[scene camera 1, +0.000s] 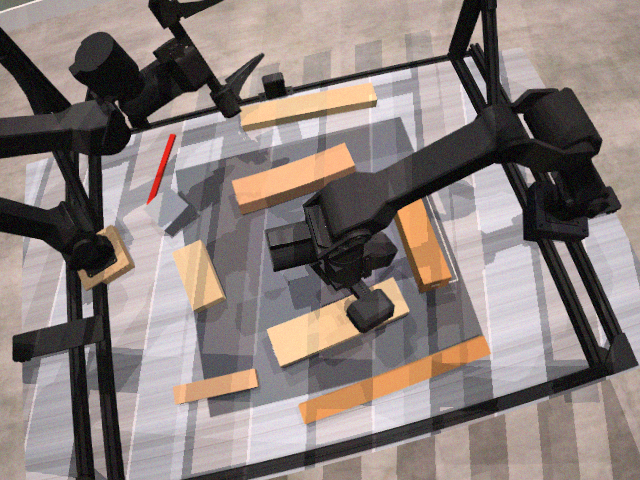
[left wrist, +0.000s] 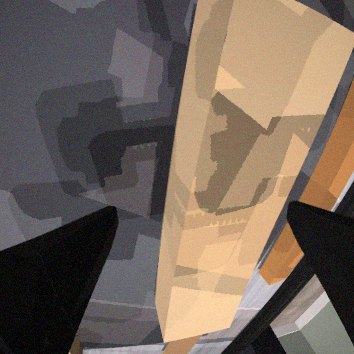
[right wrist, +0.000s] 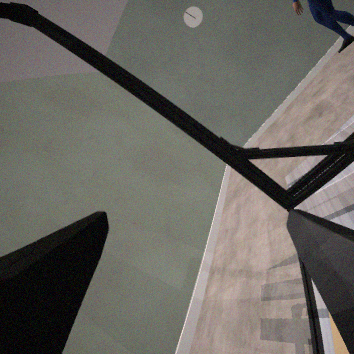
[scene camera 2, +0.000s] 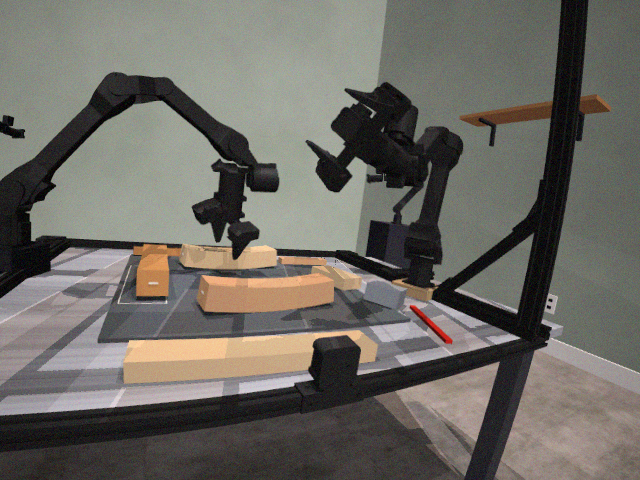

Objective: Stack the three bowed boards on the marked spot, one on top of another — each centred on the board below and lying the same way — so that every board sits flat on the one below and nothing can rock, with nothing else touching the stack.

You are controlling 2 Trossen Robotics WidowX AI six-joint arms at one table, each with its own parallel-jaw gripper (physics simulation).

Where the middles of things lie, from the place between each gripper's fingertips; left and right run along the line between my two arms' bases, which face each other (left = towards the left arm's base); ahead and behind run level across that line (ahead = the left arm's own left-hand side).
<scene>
Now: the light orange board [scene camera 2: 216, 294] 29 cm below my right hand, 10 cm ahead of it and 3 cm to the left of it. Also, from my right hand: pale board [scene camera 1: 307, 335] 39 cm ahead, 29 cm below, 9 cm to the left; dark orange board [scene camera 1: 428, 265] 29 cm below, 25 cm to the left, 22 cm ahead; grey block [scene camera 1: 167, 209] 30 cm below, 22 cm to the right, 14 cm ahead.
Now: left hand 30 mm short of the pale board, 20 mm above it and 10 mm to the left of it. Round my left hand: dark orange board: 150 mm to the left, 140 mm behind, 20 mm below; light orange board: 260 mm behind, 70 mm to the right, 20 mm below; grey block: 330 mm to the right, 220 mm behind, 30 mm below.
</scene>
